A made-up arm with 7 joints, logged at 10 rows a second.
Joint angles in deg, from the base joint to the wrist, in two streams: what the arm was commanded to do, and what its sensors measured. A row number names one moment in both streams.
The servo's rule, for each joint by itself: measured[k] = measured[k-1] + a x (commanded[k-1-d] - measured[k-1]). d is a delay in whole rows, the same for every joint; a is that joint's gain. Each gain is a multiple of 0.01, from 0.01 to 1. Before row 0 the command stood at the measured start. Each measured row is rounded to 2 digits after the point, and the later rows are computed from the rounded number. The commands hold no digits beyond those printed.
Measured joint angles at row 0: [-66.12, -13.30, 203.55, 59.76, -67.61, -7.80, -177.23]
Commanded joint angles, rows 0 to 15: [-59.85, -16.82, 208.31, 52.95, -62.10, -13.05, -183.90]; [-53.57, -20.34, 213.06, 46.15, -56.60, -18.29, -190.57]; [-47.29, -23.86, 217.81, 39.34, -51.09, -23.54, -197.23]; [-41.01, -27.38, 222.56, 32.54, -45.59, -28.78, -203.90]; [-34.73, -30.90, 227.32, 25.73, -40.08, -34.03, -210.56]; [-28.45, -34.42, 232.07, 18.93, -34.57, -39.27, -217.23]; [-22.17, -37.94, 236.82, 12.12, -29.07, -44.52, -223.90]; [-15.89, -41.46, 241.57, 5.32, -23.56, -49.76, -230.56]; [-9.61, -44.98, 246.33, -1.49, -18.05, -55.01, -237.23]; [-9.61, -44.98, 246.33, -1.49, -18.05, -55.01, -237.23]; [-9.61, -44.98, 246.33, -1.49, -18.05, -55.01, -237.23]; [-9.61, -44.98, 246.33, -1.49, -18.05, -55.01, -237.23]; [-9.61, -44.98, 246.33, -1.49, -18.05, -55.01, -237.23]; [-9.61, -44.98, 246.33, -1.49, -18.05, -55.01, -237.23]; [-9.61, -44.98, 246.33, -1.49, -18.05, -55.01, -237.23]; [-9.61, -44.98, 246.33, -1.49, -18.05, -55.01, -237.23]
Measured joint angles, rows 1 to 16: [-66.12, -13.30, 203.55, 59.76, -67.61, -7.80, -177.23]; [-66.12, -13.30, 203.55, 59.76, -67.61, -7.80, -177.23]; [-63.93, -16.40, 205.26, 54.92, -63.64, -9.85, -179.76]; [-60.30, -19.87, 208.07, 48.69, -58.57, -13.14, -183.87]; [-55.75, -23.38, 211.58, 42.05, -53.18, -17.20, -188.95]; [-50.59, -26.90, 215.53, 35.30, -47.72, -21.72, -194.63]; [-45.04, -30.42, 219.77, 28.51, -42.22, -26.52, -200.68]; [-39.23, -33.94, 224.20, 21.71, -36.71, -31.49, -206.97]; [-33.26, -37.46, 228.74, 14.90, -31.21, -36.57, -213.40]; [-27.18, -40.98, 233.36, 8.10, -25.70, -41.71, -219.92]; [-21.03, -44.50, 238.03, 1.29, -20.19, -46.90, -226.50]; [-17.03, -44.92, 241.02, -0.68, -18.65, -50.06, -230.58]; [-14.43, -44.97, 242.93, -1.26, -18.22, -51.99, -233.11]; [-12.74, -44.98, 244.15, -1.42, -18.10, -53.17, -234.68]; [-11.64, -44.98, 244.93, -1.47, -18.06, -53.89, -235.65]; [-10.93, -44.98, 245.43, -1.48, -18.05, -54.33, -236.25]
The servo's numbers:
d 2
a 0.35 0.88 0.36 0.71 0.72 0.39 0.38

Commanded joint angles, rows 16 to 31: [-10.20, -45.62, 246.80, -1.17, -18.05, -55.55, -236.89]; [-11.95, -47.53, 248.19, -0.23, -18.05, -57.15, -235.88]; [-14.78, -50.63, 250.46, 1.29, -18.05, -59.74, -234.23]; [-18.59, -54.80, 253.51, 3.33, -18.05, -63.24, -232.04]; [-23.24, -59.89, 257.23, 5.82, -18.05, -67.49, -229.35]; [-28.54, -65.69, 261.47, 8.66, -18.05, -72.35, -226.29]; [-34.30, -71.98, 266.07, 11.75, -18.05, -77.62, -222.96]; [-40.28, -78.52, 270.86, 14.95, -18.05, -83.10, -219.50]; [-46.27, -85.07, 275.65, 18.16, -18.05, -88.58, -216.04]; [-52.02, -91.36, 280.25, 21.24, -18.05, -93.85, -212.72]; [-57.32, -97.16, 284.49, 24.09, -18.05, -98.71, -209.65]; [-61.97, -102.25, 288.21, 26.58, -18.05, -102.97, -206.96]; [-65.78, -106.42, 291.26, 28.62, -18.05, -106.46, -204.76]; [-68.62, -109.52, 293.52, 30.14, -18.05, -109.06, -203.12]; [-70.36, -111.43, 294.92, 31.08, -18.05, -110.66, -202.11]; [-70.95, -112.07, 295.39, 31.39, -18.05, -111.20, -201.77]
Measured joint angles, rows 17 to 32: [-10.47, -44.98, 245.75, -1.49, -18.05, -54.60, -236.62]; [-10.17, -44.98, 245.96, -1.49, -18.05, -54.76, -236.85]; [-10.18, -45.54, 246.26, -1.26, -18.05, -55.07, -236.87]; [-10.80, -47.29, 246.95, -0.53, -18.05, -55.88, -236.49]; [-12.19, -50.23, 248.21, 0.76, -18.05, -57.39, -235.63]; [-14.43, -54.25, 250.12, 2.58, -18.05, -59.67, -234.27]; [-17.51, -59.21, 252.68, 4.88, -18.05, -62.72, -232.40]; [-21.37, -64.91, 255.84, 7.56, -18.05, -66.48, -230.08]; [-25.90, -71.13, 259.52, 10.53, -18.05, -70.82, -227.37]; [-30.93, -77.63, 263.60, 13.67, -18.05, -75.61, -224.38]; [-36.30, -84.18, 267.94, 16.86, -18.05, -80.67, -221.21]; [-41.80, -90.50, 272.37, 19.97, -18.05, -85.81, -217.98]; [-47.23, -96.36, 276.73, 22.90, -18.05, -90.84, -214.81]; [-52.39, -101.54, 280.86, 25.51, -18.05, -95.57, -211.83]; [-57.08, -105.83, 284.60, 27.72, -18.05, -99.82, -209.14]; [-61.12, -109.08, 287.81, 29.44, -18.05, -103.42, -206.85]
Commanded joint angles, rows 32 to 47: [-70.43, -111.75, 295.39, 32.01, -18.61, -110.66, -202.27]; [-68.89, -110.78, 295.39, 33.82, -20.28, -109.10, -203.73]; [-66.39, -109.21, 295.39, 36.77, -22.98, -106.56, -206.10]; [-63.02, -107.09, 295.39, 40.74, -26.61, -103.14, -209.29]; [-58.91, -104.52, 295.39, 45.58, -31.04, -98.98, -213.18]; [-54.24, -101.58, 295.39, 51.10, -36.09, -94.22, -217.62]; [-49.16, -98.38, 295.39, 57.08, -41.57, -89.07, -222.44]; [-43.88, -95.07, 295.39, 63.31, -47.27, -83.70, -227.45]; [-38.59, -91.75, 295.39, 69.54, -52.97, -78.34, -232.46]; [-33.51, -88.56, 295.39, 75.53, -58.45, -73.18, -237.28]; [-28.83, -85.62, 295.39, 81.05, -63.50, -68.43, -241.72]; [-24.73, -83.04, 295.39, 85.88, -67.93, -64.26, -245.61]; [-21.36, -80.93, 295.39, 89.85, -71.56, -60.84, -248.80]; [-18.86, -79.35, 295.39, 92.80, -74.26, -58.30, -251.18]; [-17.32, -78.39, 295.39, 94.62, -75.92, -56.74, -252.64]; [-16.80, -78.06, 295.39, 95.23, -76.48, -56.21, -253.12]
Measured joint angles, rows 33 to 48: [-64.35, -111.15, 290.37, 30.60, -18.05, -106.24, -205.05]; [-66.66, -111.96, 292.18, 31.16, -18.05, -108.17, -203.80]; [-67.98, -111.78, 293.34, 31.76, -18.45, -109.14, -203.22]; [-68.30, -110.90, 294.08, 33.22, -19.77, -109.12, -203.41]; [-67.63, -109.41, 294.55, 35.74, -22.08, -108.12, -204.43]; [-66.02, -107.37, 294.85, 39.29, -25.34, -106.18, -206.28]; [-63.53, -104.86, 295.04, 43.76, -29.44, -103.37, -208.90]; [-60.28, -101.97, 295.17, 48.97, -34.23, -99.80, -212.21]; [-56.39, -98.81, 295.25, 54.73, -39.51, -95.62, -216.10]; [-52.01, -95.52, 295.30, 60.82, -45.10, -90.97, -220.41]; [-47.31, -92.20, 295.33, 67.01, -50.77, -86.04, -224.99]; [-42.48, -89.00, 295.35, 73.06, -56.30, -81.02, -229.66]; [-37.70, -86.03, 295.36, 78.73, -61.48, -76.11, -234.24]; [-33.16, -83.40, 295.37, 83.81, -66.12, -71.49, -238.56]; [-29.03, -81.23, 295.38, 88.10, -70.04, -67.34, -242.45]; [-25.47, -79.58, 295.38, 91.44, -73.08, -63.81, -245.77]
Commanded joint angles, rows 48 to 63: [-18.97, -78.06, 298.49, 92.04, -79.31, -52.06, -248.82]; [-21.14, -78.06, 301.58, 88.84, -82.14, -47.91, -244.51]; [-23.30, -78.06, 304.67, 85.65, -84.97, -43.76, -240.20]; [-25.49, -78.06, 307.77, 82.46, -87.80, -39.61, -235.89]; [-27.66, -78.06, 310.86, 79.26, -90.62, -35.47, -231.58]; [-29.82, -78.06, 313.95, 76.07, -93.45, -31.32, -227.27]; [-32.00, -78.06, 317.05, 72.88, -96.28, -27.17, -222.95]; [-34.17, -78.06, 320.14, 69.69, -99.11, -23.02, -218.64]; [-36.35, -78.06, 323.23, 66.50, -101.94, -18.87, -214.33]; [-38.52, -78.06, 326.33, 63.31, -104.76, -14.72, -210.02]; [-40.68, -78.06, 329.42, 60.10, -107.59, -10.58, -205.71]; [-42.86, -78.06, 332.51, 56.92, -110.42, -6.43, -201.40]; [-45.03, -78.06, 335.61, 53.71, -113.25, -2.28, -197.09]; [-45.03, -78.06, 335.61, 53.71, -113.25, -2.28, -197.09]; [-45.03, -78.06, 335.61, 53.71, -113.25, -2.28, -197.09]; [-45.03, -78.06, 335.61, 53.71, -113.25, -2.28, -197.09]
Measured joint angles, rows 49 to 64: [-22.62, -78.53, 295.38, 93.70, -75.12, -61.05, -248.38]; [-20.58, -78.12, 295.38, 94.79, -76.10, -59.16, -250.18]; [-20.02, -78.07, 296.50, 92.84, -78.41, -56.39, -249.66]; [-20.41, -78.06, 298.33, 90.00, -81.10, -53.08, -247.70]; [-21.42, -78.06, 300.61, 86.91, -83.89, -49.45, -244.85]; [-22.84, -78.06, 303.19, 83.75, -86.71, -45.61, -241.45]; [-24.53, -78.06, 305.95, 80.56, -89.53, -41.66, -237.70]; [-26.38, -78.06, 308.83, 77.37, -92.35, -37.63, -233.74]; [-28.35, -78.06, 311.79, 74.18, -95.18, -33.55, -229.64]; [-30.39, -78.06, 314.80, 70.99, -98.01, -29.44, -225.46]; [-32.48, -78.06, 317.83, 67.80, -100.84, -25.32, -221.23]; [-34.59, -78.06, 320.89, 64.61, -103.66, -21.19, -216.97]; [-36.72, -78.06, 323.96, 61.41, -106.49, -17.05, -212.69]; [-38.87, -78.06, 327.04, 58.22, -109.32, -12.91, -208.40]; [-41.03, -78.06, 330.13, 55.02, -112.15, -8.76, -204.10]; [-42.43, -78.06, 332.10, 54.09, -112.94, -6.23, -201.44]
